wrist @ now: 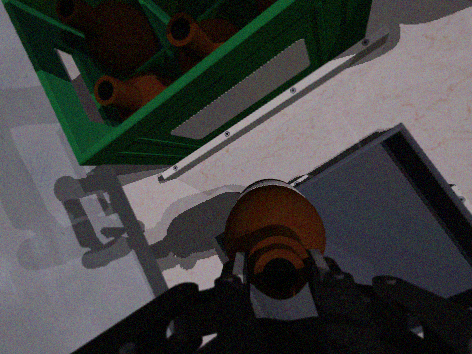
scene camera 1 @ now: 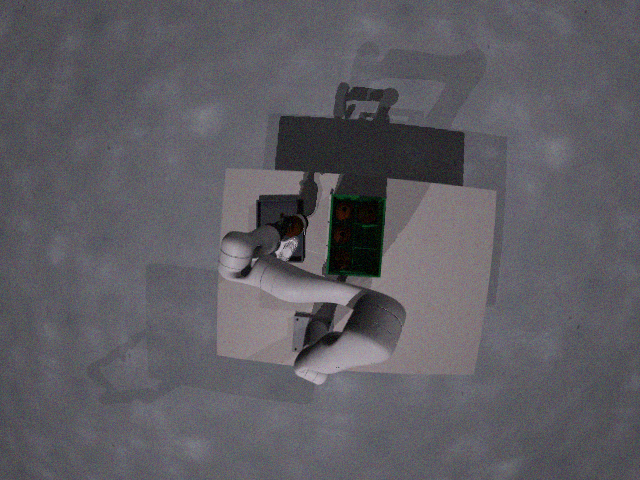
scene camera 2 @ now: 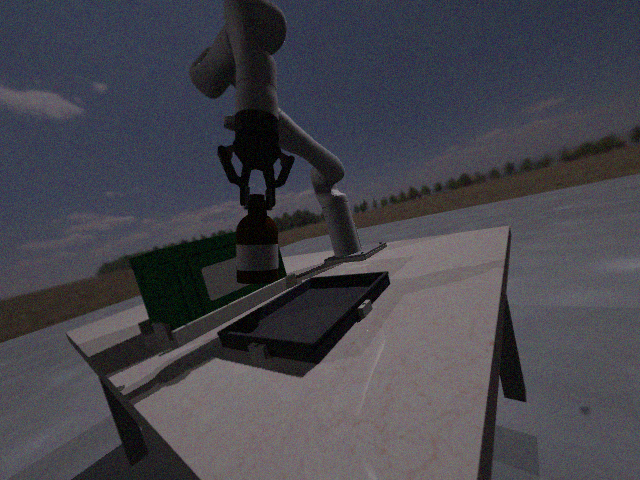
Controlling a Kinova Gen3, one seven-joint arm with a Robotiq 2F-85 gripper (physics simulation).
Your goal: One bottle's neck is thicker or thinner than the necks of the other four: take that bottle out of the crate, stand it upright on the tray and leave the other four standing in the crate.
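Seen in the pictures: gripper, between the fingertips: (wrist: 277,266) (scene camera 1: 286,227) (scene camera 2: 258,209); arm's base, origin of its link: (scene camera 1: 316,331) (scene camera 2: 347,253).
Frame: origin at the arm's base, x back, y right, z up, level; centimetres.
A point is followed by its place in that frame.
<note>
My gripper (scene camera 2: 256,204) {x -41.2, y -14.3, z 18.4 cm} (wrist: 277,266) {x -41.2, y -14.3, z 18.4 cm} is shut on the neck of an amber bottle (scene camera 1: 294,226) {x -42.0, y -11.9, z 17.8 cm} (scene camera 2: 256,229) {x -43.8, y -16.2, z 15.0 cm} (wrist: 275,215) {x -40.2, y -11.6, z 17.3 cm} with a white label. The bottle hangs upright in the air above the crate-side part of the dark tray (scene camera 1: 273,207) {x -48.7, y -24.3, z -1.0 cm} (scene camera 2: 310,312) {x -40.7, y -20.4, z -1.0 cm} (wrist: 372,215) {x -34.7, y -17.2, z -1.0 cm}, clear of its floor. The green crate (scene camera 1: 382,242) {x -40.5, y 18.2, z 16.0 cm} (scene camera 2: 170,289) {x -54.5, y -0.9, z 8.5 cm} (wrist: 150,150) {x -51.5, y -0.8, z 9.6 cm} stands beside the tray. In the top view, amber bottles (scene camera 1: 342,210) {x -49.5, y 3.4, z 14.8 cm} (scene camera 1: 367,211) {x -50.3, y 11.9, z 14.8 cm} (scene camera 1: 341,235) {x -41.0, y 4.1, z 14.8 cm} (scene camera 1: 341,259) {x -32.8, y 5.2, z 14.8 cm} stand in its compartments; several necks also show in the wrist view. The dim light makes comparing neck widths uncertain.
A low pale rail (scene camera 2: 227,311) {x -46.2, y -1.6, z 0.4 cm} (wrist: 260,112) {x -40.7, y -0.8, z 1.5 cm} runs along the crate's foot, between crate and tray. Small pale clips (scene camera 2: 364,308) {x -39.1, y -30.5, z -0.3 cm} (scene camera 2: 256,350) {x -52.7, y -22.0, z -0.4 cm} sit at the tray's outer edges. The tray has a low raised rim. Shadows of the arm fall across the table (scene camera 1: 439,258) {x -36.8, y 47.1, z -1.5 cm} and floor.
</note>
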